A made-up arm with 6 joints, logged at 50 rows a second.
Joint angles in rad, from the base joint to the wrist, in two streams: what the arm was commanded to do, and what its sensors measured. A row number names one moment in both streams.
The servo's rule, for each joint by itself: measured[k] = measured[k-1] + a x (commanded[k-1-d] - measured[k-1]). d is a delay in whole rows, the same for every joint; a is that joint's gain. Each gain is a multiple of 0.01, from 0.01 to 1. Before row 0 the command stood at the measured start. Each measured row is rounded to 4 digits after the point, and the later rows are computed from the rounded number. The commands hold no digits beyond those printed.
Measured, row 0:
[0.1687 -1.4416 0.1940 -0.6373 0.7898 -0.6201]
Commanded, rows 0 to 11:
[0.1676 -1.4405 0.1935 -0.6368 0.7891 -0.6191]
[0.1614 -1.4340 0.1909 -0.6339 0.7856 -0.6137]
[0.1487 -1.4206 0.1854 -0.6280 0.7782 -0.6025]
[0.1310 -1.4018 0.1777 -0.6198 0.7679 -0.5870]
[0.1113 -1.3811 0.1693 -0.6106 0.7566 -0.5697]
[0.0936 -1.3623 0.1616 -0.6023 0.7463 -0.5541]
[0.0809 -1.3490 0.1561 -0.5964 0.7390 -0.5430]
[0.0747 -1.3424 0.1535 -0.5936 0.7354 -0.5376]
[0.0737 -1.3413 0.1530 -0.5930 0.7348 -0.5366]
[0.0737 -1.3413 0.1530 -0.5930 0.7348 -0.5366]
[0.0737 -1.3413 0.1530 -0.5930 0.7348 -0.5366]
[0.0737 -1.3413 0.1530 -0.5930 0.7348 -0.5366]
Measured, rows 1 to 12:
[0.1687 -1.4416 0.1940 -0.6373 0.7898 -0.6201]
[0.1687 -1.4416 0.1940 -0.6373 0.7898 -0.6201]
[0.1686 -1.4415 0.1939 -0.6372 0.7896 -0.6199]
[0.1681 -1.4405 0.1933 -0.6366 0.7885 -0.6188]
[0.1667 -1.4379 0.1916 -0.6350 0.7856 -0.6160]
[0.1642 -1.4332 0.1887 -0.6321 0.7806 -0.6111]
[0.1605 -1.4264 0.1846 -0.6280 0.7739 -0.6041]
[0.1558 -1.4181 0.1798 -0.6231 0.7662 -0.5956]
[0.1506 -1.4091 0.1748 -0.6180 0.7586 -0.5867]
[0.1453 -1.4004 0.1703 -0.6134 0.7521 -0.5784]
[0.1403 -1.3927 0.1667 -0.6095 0.7473 -0.5713]
[0.1356 -1.3860 0.1638 -0.6064 0.7438 -0.5654]
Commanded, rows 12 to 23:
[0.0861 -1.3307 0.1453 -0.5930 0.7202 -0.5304]
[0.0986 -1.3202 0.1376 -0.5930 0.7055 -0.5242]
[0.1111 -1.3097 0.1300 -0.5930 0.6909 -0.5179]
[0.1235 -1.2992 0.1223 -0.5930 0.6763 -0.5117]
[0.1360 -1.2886 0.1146 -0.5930 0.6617 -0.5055]
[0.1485 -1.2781 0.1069 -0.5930 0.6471 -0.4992]
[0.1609 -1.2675 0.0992 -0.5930 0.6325 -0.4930]
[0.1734 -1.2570 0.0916 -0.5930 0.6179 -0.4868]
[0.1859 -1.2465 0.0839 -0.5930 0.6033 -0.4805]
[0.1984 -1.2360 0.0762 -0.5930 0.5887 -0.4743]
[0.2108 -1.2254 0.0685 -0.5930 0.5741 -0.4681]
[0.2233 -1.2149 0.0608 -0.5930 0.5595 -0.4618]
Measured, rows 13 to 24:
[0.1313 -1.3802 0.1615 -0.6039 0.7413 -0.5605]
[0.1273 -1.3751 0.1597 -0.6018 0.7395 -0.5564]
[0.1244 -1.3693 0.1567 -0.6001 0.7341 -0.5520]
[0.1226 -1.3629 0.1527 -0.5988 0.7261 -0.5473]
[0.1218 -1.3560 0.1479 -0.5977 0.7162 -0.5423]
[0.1219 -1.3486 0.1425 -0.5968 0.7050 -0.5371]
[0.1229 -1.3408 0.1366 -0.5961 0.6929 -0.5317]
[0.1247 -1.3326 0.1304 -0.5955 0.6801 -0.5262]
[0.1272 -1.3241 0.1238 -0.5950 0.6668 -0.5206]
[0.1304 -1.3154 0.1170 -0.5946 0.6531 -0.5149]
[0.1343 -1.3064 0.1100 -0.5943 0.6392 -0.5091]
[0.1388 -1.2972 0.1029 -0.5941 0.6251 -0.5032]

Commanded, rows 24 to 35:
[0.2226 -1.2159 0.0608 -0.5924 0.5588 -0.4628]
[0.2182 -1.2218 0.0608 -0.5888 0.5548 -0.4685]
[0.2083 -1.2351 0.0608 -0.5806 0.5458 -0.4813]
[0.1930 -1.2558 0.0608 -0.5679 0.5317 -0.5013]
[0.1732 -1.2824 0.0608 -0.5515 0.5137 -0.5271]
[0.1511 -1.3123 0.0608 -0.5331 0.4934 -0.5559]
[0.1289 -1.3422 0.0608 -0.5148 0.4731 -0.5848]
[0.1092 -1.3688 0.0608 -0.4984 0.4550 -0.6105]
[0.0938 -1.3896 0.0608 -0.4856 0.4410 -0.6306]
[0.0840 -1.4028 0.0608 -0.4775 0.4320 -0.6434]
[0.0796 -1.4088 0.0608 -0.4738 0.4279 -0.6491]
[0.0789 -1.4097 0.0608 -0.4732 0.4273 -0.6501]
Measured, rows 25 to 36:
[0.1438 -1.2879 0.0957 -0.5939 0.6108 -0.4972]
[0.1494 -1.2784 0.0884 -0.5937 0.5964 -0.4912]
[0.1545 -1.2703 0.0826 -0.5935 0.5859 -0.4864]
[0.1590 -1.2640 0.0780 -0.5926 0.5772 -0.4834]
[0.1625 -1.2602 0.0744 -0.5903 0.5684 -0.4830]
[0.1646 -1.2596 0.0715 -0.5860 0.5581 -0.4861]
[0.1652 -1.2626 0.0693 -0.5794 0.5457 -0.4931]
[0.1642 -1.2691 0.0675 -0.5706 0.5311 -0.5038]
[0.1617 -1.2786 0.0661 -0.5600 0.5149 -0.5176]
[0.1580 -1.2903 0.0650 -0.5483 0.4981 -0.5334]
[0.1535 -1.3032 0.0641 -0.5364 0.4821 -0.5499]
[0.1486 -1.3161 0.0634 -0.5252 0.4681 -0.5658]

